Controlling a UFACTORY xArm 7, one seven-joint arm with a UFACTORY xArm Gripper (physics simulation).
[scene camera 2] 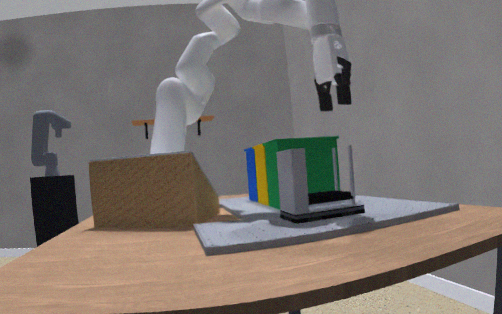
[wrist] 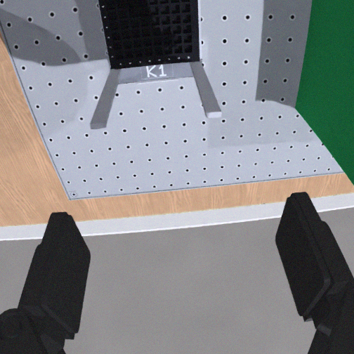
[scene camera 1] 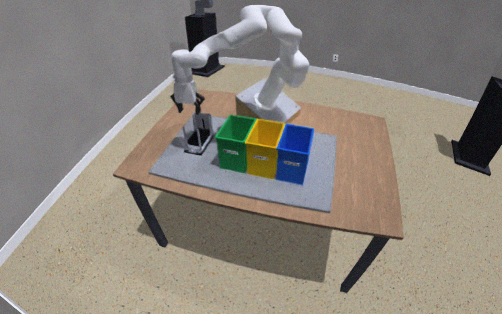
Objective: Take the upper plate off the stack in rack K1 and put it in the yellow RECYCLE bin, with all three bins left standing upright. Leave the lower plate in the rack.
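Places are measured from the arm's base along level axes (x right, y ahead, z up), in centimetres.
Pixels of known places: gripper, fingertip midpoint: [scene camera 2: 335,107] [scene camera 1: 189,112]; arm's base at its link origin: [scene camera 2: 164,176] [scene camera 1: 264,101].
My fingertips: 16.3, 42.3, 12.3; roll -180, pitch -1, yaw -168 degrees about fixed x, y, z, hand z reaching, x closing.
For each thing: its middle in the pictures, then the offset to it from my fingertips, as dx, dy, dz. Level surfaces: height alone.
- Rack K1 at the middle of its body: [scene camera 2: 320,182] [scene camera 1: 197,133] +2.2, -5.3, -15.9
- black plate stack at the middle of its body: [scene camera 2: 317,197] [scene camera 1: 199,137] +2.4, -6.3, -19.1
- yellow bin at the middle of its body: [scene camera 2: 287,172] [scene camera 1: 265,148] -34.2, -8.0, -14.1
- green bin at the middle of its body: [scene camera 2: 302,172] [scene camera 1: 237,143] -21.3, -5.3, -14.1
- blue bin at the middle of its body: [scene camera 2: 275,172] [scene camera 1: 294,154] -47.0, -10.7, -14.1
- perforated grey board at its surface level: dz -23.1
- wooden table at its surface level: dz -24.4
Rack K1 [scene camera 1: 207,123] [scene camera 2: 292,182] [wrist: 106,104] stands upright on the grey board, left of the bins in scene camera 1. The black plate stack [scene camera 1: 201,136] [scene camera 2: 329,196] [wrist: 152,32] lies low inside it; I cannot tell the upper plate from the lower one. My gripper [scene camera 1: 189,111] [scene camera 2: 335,106] [wrist: 180,225] is open and empty, high above the rack, with its fingers pointing down. The yellow bin [scene camera 1: 260,168] [scene camera 2: 261,175] stands upright between the green bin [scene camera 1: 233,162] [scene camera 2: 320,165] [wrist: 330,75] and the blue bin [scene camera 1: 291,173] [scene camera 2: 251,175], both also upright.
The three bins stand side by side on the perforated grey board [scene camera 1: 320,192] [scene camera 2: 240,240] [wrist: 150,165], which lies on the wooden table [scene camera 1: 365,175] [scene camera 2: 125,270] [wrist: 20,150]. Thin upright posts [scene camera 2: 351,175] rise at the rack's end. The arm's base block [scene camera 2: 145,192] stands behind the board.
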